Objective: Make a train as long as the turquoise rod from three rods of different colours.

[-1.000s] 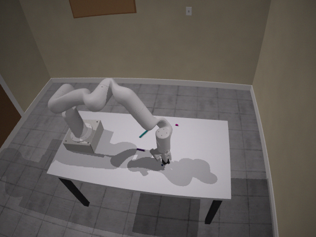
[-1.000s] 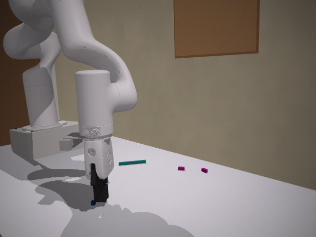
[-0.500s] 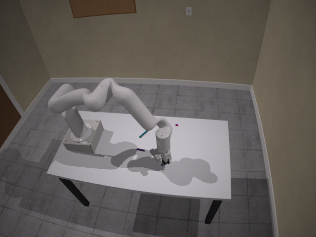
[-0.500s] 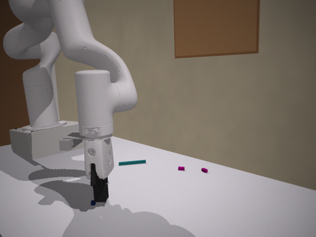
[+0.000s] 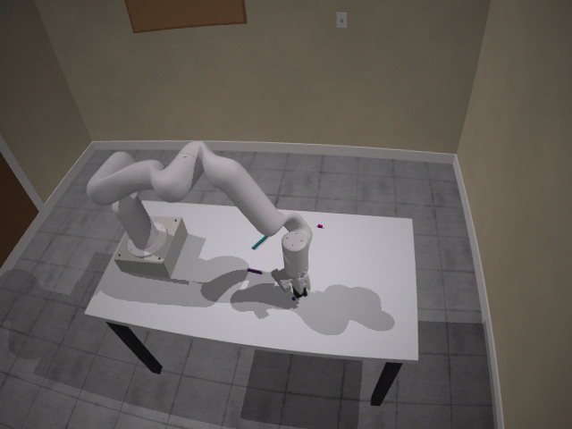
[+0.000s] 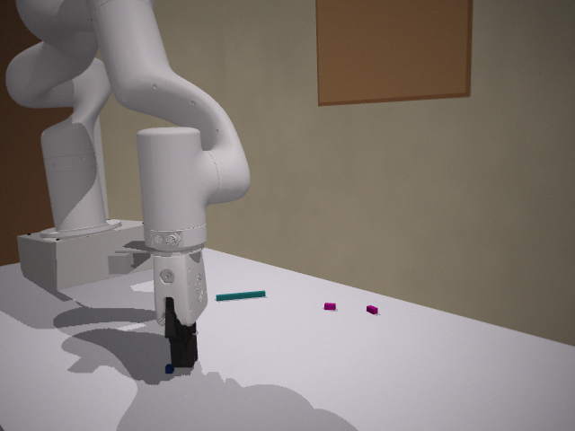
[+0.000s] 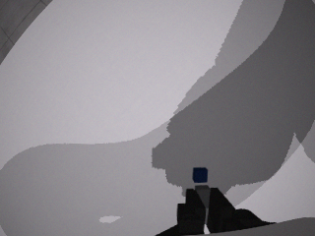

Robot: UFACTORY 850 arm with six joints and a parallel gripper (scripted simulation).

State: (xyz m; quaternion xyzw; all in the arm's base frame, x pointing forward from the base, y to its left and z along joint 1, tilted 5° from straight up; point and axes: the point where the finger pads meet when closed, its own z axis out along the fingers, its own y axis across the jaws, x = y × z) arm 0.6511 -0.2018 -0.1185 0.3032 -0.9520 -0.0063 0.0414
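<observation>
Now: hand 3 cm above the blue rod, 2 cm past it and 1 cm to the left of it. Round my hand: purple rod: 19 cm behind, 12 cm to the left, 3 cm below; turquoise rod: 28 cm to the left, 17 cm behind, 3 cm below; grey rod: 2 cm below.
</observation>
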